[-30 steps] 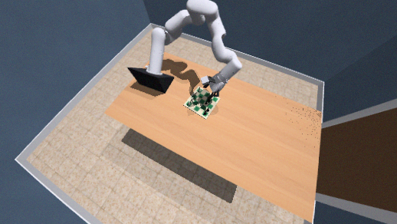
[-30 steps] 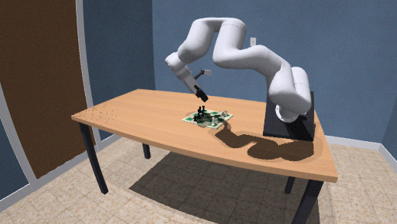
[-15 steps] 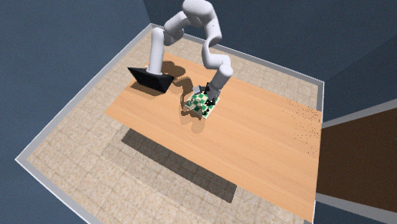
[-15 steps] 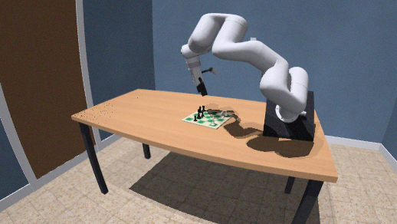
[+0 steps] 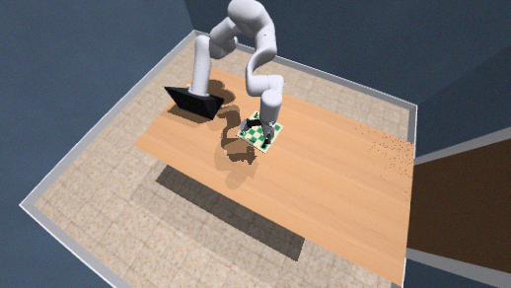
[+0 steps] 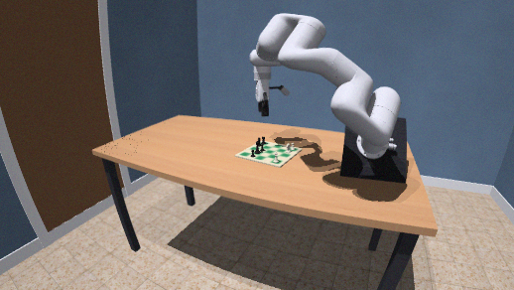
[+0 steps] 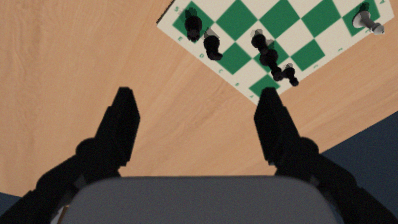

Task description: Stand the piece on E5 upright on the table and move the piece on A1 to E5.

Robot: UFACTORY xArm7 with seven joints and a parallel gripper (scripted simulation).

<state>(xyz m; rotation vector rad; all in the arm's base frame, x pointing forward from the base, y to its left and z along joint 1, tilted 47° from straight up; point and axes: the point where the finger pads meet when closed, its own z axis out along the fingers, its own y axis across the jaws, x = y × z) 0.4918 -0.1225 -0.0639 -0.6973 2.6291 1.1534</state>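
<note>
My hand is 140 mm above the black chess piece, 30 mm to the right of it and 10 mm short of it. The rest, counted from my hand: chessboard 160 mm below, 90 mm to the left, 60 mm behind; white chess piece 180 mm to the left, 130 mm below, 120 mm behind; white piece 140 mm below, 140 mm behind, 70 mm to the left.
</note>
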